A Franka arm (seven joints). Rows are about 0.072 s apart.
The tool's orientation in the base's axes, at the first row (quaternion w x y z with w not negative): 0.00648 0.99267 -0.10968 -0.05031
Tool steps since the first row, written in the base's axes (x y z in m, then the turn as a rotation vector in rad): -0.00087 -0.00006 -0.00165 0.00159 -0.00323 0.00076; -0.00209 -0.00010 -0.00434 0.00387 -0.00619 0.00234; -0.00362 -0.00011 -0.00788 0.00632 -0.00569 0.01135; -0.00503 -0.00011 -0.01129 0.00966 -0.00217 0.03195; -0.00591 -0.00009 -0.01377 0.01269 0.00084 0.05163; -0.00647 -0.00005 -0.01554 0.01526 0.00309 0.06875; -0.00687 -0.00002 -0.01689 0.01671 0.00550 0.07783; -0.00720 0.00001 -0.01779 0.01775 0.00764 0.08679
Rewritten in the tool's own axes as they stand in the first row. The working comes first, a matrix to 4 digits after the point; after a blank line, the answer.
The tool's axes in the first row as the columns of a matrix, in the base's axes (used below as rounded here):
0.9709 -0.2171 -0.1013
-0.2184 -0.9759 -0.0018
-0.0985 0.0239 -0.9949

-0.00067 0.00021 0.00173 0.00217 0.00283 -0.00091; -0.00158 0.00045 0.00453 0.00488 0.00526 -0.00271; -0.00271 0.00070 0.00821 0.00626 0.00445 -0.01192; -0.00375 0.00093 0.01174 0.00671 0.00078 -0.03276; -0.00436 0.00104 0.01430 0.00705 -0.00234 -0.05265; -0.00474 0.00108 0.01612 0.00737 -0.00469 -0.06995; -0.00500 0.00111 0.01750 0.00736 -0.00714 -0.07914; -0.00524 0.00113 0.01843 0.00702 -0.00924 -0.08816
